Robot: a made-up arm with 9 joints. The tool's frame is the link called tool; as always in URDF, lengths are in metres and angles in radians. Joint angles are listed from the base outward.
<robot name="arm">
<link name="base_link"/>
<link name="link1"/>
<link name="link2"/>
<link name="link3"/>
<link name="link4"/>
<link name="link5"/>
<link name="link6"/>
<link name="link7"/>
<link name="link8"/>
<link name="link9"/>
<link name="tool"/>
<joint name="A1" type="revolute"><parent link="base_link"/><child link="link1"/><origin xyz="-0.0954 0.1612 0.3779"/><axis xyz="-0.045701 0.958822 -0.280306"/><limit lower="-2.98" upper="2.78"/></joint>
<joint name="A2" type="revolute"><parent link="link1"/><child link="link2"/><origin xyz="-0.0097 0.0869 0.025"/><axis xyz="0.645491 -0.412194 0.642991"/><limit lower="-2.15" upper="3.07"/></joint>
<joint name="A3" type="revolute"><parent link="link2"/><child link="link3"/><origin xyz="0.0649 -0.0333 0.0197"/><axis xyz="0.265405 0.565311 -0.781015"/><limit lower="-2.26" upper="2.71"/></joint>
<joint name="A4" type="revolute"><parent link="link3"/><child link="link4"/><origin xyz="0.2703 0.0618 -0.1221"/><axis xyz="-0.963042 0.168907 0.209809"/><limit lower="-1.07" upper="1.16"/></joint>
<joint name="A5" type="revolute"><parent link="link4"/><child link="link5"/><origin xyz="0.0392 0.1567 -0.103"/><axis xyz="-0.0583 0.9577 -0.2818"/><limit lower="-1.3" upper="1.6"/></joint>
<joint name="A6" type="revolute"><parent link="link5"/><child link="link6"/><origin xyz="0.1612 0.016 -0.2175"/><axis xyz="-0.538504 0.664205 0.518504"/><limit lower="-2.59" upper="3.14"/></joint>
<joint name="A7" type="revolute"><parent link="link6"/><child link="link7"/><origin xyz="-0.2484 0.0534 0.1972"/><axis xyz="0 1 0"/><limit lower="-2.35" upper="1.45"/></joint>
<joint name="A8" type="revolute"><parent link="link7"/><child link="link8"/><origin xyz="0.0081 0.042 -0.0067"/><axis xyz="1 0 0"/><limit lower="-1.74" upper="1.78"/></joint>
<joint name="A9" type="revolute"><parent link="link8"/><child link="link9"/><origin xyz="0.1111 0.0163 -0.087"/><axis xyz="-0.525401 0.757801 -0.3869"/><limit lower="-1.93" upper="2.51"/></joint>
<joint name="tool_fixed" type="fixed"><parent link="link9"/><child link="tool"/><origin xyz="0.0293 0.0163 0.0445" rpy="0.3 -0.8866 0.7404"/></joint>
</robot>
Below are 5 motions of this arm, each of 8 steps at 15 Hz.
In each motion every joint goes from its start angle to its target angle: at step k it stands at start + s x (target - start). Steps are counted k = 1, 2, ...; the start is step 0. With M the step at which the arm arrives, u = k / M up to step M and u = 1 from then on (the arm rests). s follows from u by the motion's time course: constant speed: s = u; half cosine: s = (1 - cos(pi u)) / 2; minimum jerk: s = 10 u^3 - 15 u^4 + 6 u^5.
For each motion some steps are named. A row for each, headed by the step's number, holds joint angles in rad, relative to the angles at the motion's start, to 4 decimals.
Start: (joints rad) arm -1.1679 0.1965 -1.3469 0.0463 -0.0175 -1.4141 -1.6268 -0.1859 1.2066
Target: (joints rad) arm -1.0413 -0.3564 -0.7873 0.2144 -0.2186 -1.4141 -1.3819 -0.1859 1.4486
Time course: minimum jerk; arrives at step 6
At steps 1, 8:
1: 0.0045 -0.0196 0.0199 0.0060 -0.0071 0.0000 0.0087 0.0000 0.0086
8: 0.1266 -0.5529 0.5596 0.1681 -0.2011 0.0000 0.2449 0.0000 0.2420

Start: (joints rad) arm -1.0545 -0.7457 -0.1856 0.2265 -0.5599 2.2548 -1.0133 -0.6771 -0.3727
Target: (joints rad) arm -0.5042 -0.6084 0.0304 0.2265 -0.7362 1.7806 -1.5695 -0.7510 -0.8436
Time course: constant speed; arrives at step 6
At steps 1, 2, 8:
1: 0.0917 0.0229 0.0360 0.0000 -0.0294 -0.0790 -0.0927 -0.0123 -0.0785
2: 0.1834 0.0458 0.0720 0.0000 -0.0588 -0.1581 -0.1854 -0.0246 -0.1570
8: 0.5503 0.1373 0.2160 0.0000 -0.1763 -0.4742 -0.5562 -0.0739 -0.4709

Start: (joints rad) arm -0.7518 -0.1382 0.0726 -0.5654 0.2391 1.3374 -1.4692 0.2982 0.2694
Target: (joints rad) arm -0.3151 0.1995 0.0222 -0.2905 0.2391 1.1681 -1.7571 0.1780 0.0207
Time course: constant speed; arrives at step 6
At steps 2, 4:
2: 0.1456 0.1126 -0.0168 0.0916 0.0000 -0.0564 -0.0960 -0.0401 -0.0829
4: 0.2911 0.2251 -0.0336 0.1833 0.0000 -0.1129 -0.1919 -0.0801 -0.1658

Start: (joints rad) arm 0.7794 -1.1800 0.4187 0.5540 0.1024 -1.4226 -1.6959 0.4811 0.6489
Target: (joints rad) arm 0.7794 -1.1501 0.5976 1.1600 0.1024 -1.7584 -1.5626 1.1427 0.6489
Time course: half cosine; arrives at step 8
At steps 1, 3, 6, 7, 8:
1: 0.0000 0.0011 0.0068 0.0231 0.0000 -0.0128 0.0051 0.0252 0.0000
3: 0.0000 0.0092 0.0552 0.1870 0.0000 -0.1036 0.0411 0.2042 0.0000
6: 0.0000 0.0255 0.1527 0.5173 0.0000 -0.2866 0.1138 0.5647 0.0000
7: 0.0000 0.0288 0.1721 0.5829 0.0000 -0.3230 0.1282 0.6364 0.0000
8: 0.0000 0.0299 0.1789 0.6060 0.0000 -0.3358 0.1333 0.6616 0.0000

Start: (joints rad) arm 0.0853 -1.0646 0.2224 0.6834 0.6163 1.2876 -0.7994 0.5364 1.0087
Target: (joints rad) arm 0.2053 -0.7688 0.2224 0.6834 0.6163 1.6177 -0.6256 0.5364 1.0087
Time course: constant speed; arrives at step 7
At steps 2, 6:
2: 0.0343 0.0845 0.0000 0.0000 0.0000 0.0943 0.0497 0.0000 0.0000
6: 0.1029 0.2535 0.0000 0.0000 0.0000 0.2829 0.1490 0.0000 0.0000

